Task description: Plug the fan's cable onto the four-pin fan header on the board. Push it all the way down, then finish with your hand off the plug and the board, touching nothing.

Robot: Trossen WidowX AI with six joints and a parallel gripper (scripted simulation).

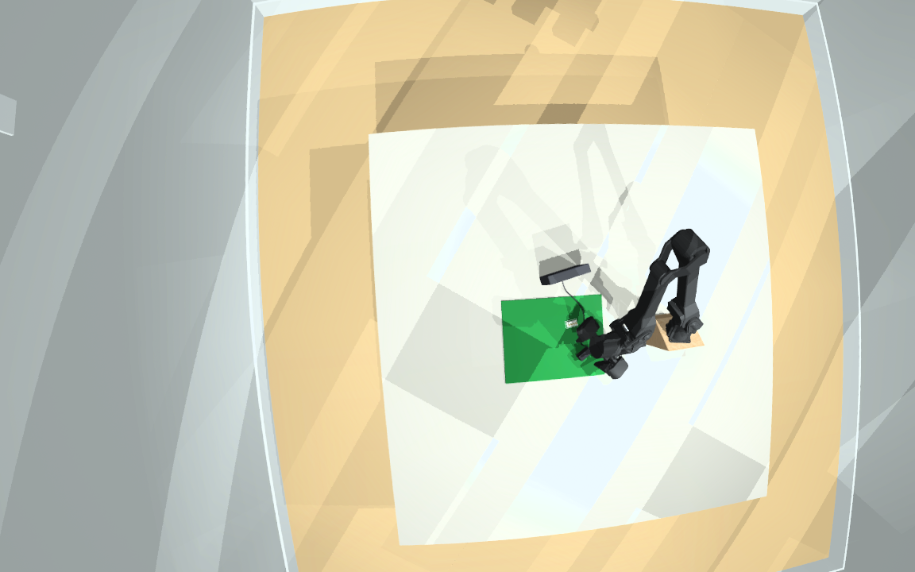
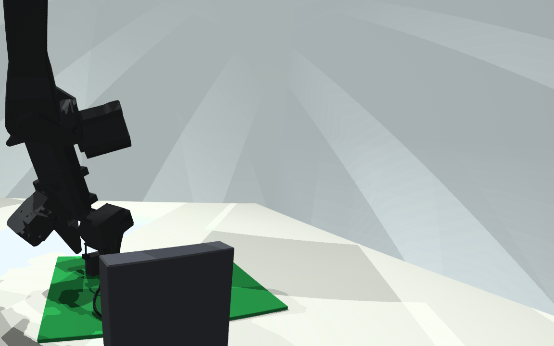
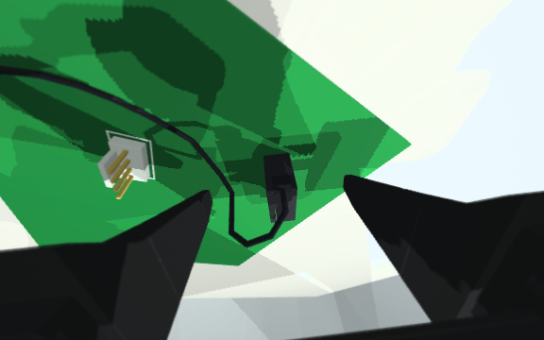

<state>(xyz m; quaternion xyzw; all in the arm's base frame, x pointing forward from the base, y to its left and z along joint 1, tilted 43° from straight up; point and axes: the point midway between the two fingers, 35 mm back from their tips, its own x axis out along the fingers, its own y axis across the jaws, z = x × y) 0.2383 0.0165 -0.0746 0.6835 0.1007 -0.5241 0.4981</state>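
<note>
Right now my gripper tip is 1 cm to the right of the black plug. The rest, counted from my gripper tip: black fan (21 cm to the right, 8 cm ahead, 3 cm above); then green board (9 cm ahead, 4 cm below, 3 cm to the right); then white four-pin header (8 cm to the right, 4 cm ahead, 2 cm below).
</note>
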